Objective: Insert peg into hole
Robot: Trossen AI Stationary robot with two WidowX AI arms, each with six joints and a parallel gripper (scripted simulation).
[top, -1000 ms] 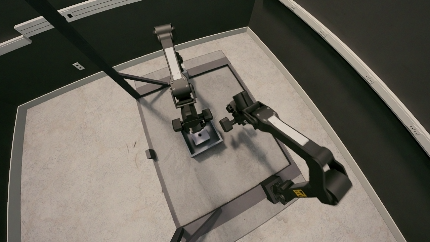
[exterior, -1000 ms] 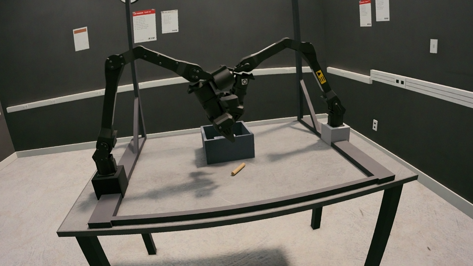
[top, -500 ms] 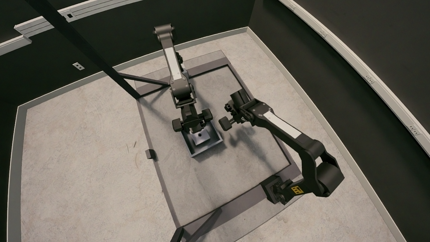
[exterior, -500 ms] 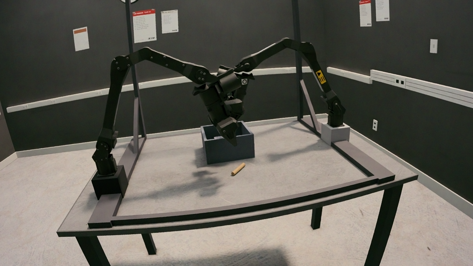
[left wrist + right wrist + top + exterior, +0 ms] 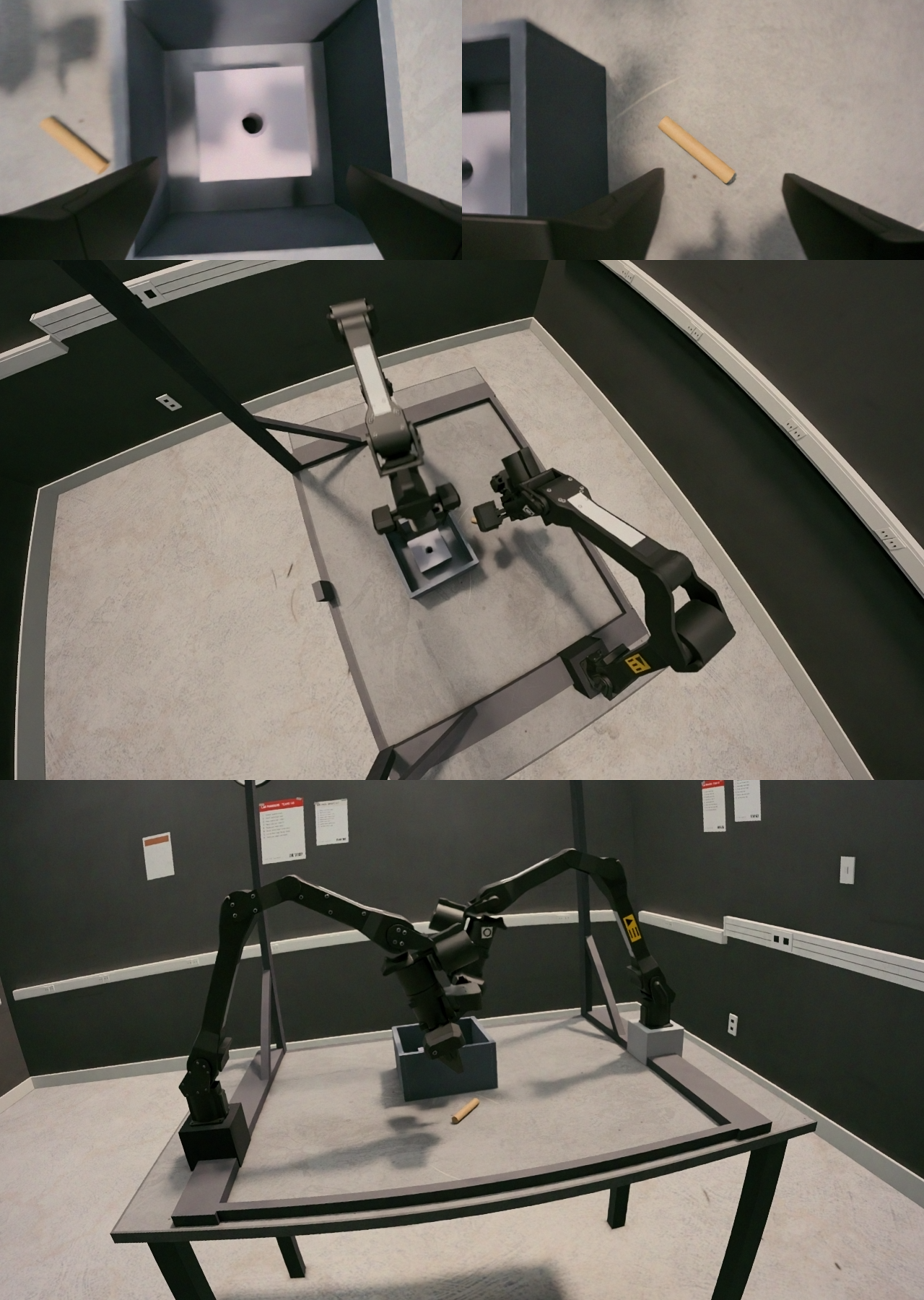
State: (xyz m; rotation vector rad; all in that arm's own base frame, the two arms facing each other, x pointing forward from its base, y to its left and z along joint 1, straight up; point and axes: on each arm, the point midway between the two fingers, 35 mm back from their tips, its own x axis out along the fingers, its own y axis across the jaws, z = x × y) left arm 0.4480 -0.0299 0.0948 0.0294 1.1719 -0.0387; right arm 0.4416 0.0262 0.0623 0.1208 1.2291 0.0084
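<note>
Right now my right hand is 130 mm above the wooden peg, 30 mm to the right of it and 20 mm past it. Round my right hand: pale plate: 210 mm behind, 100 mm below, 50 mm to the left; blue-grey box: 200 mm behind, 110 mm below, 50 mm to the left.
</note>
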